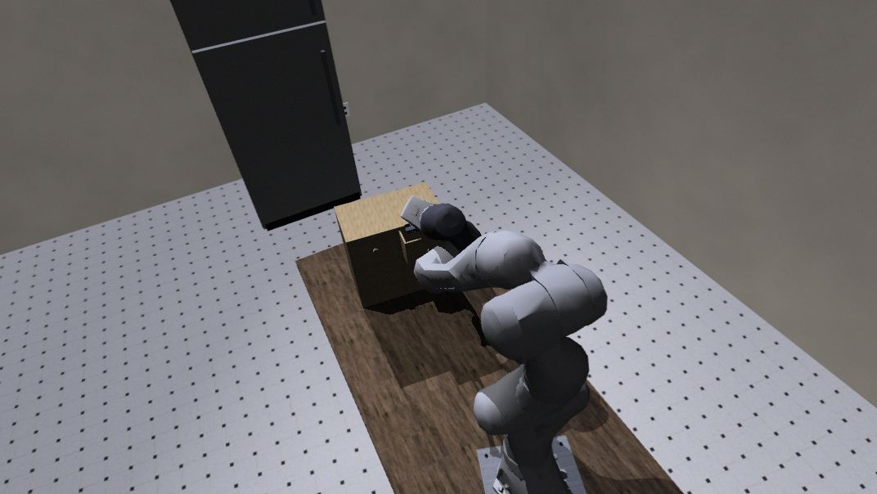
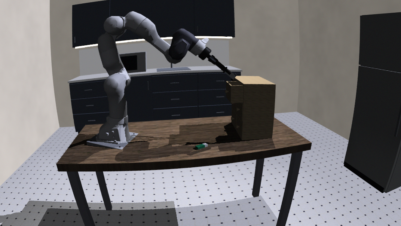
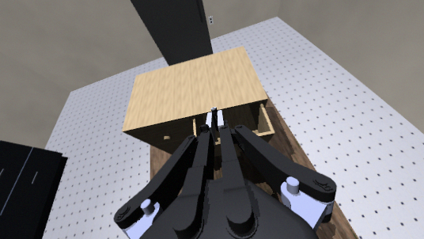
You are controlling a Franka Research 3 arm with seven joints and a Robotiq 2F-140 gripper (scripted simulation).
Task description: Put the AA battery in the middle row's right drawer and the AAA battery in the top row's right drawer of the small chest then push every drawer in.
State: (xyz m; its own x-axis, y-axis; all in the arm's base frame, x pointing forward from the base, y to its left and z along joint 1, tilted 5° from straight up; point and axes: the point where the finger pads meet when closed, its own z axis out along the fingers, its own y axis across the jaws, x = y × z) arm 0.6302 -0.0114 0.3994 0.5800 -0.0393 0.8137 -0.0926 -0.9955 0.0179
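The dark battery is 2 cm below my hand and 2 cm ahead of it. The rest, counted from my hand: blue battery: 24 cm below, 18 cm ahead, 2 cm to the right.
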